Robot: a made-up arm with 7 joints. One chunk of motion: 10 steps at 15 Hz.
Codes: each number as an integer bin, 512 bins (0 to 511) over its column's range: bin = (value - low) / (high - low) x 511, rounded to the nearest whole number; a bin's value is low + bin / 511 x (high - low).
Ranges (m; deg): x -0.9..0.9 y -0.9..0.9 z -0.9..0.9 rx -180..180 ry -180..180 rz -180..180
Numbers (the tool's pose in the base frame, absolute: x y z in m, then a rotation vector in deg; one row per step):
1: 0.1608 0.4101 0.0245 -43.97 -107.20 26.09
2: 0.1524 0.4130 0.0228 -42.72 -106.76 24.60
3: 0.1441 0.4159 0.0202 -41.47 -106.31 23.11
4: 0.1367 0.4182 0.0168 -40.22 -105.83 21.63
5: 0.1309 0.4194 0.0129 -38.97 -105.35 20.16
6: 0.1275 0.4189 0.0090 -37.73 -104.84 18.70
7: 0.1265 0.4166 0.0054 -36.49 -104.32 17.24
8: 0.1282 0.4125 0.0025 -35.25 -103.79 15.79
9: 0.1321 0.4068 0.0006 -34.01 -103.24 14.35
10: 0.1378 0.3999 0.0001 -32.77 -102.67 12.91
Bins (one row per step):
1: 301 372 262 193 103 293
2: 299 373 262 195 104 290
3: 296 374 261 197 105 288
4: 294 374 260 198 105 286
5: 293 375 259 200 106 284
6: 292 374 258 202 107 282
7: 291 374 257 204 107 280
8: 292 373 256 205 108 278
9: 293 371 256 207 109 276
10: 295 369 256 209 110 274

